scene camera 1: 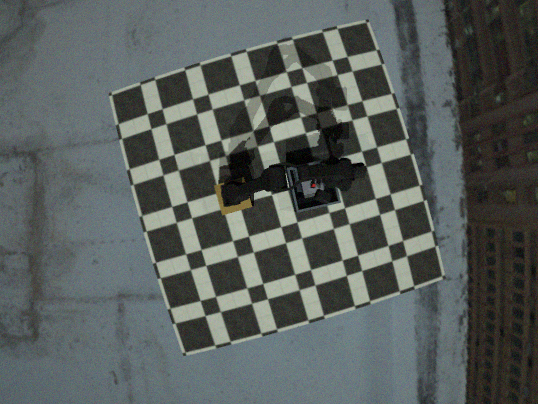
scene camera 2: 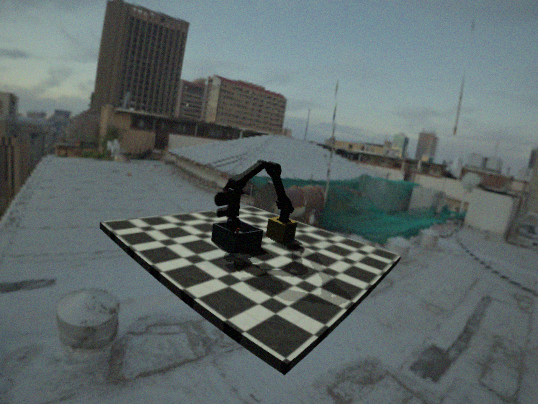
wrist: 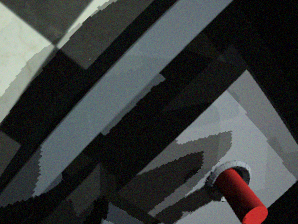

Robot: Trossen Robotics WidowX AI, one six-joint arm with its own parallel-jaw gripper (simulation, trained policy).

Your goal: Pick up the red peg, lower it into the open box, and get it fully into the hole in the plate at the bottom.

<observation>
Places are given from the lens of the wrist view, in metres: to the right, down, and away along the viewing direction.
dark box [wrist: 143, 65]: 0.00, -0.01, 0.06
plate [wrist: 217, 118]: 0.03, 0.00, 0.11
The marked spots on the plate and the dark box are 0.07 m apart.
</observation>
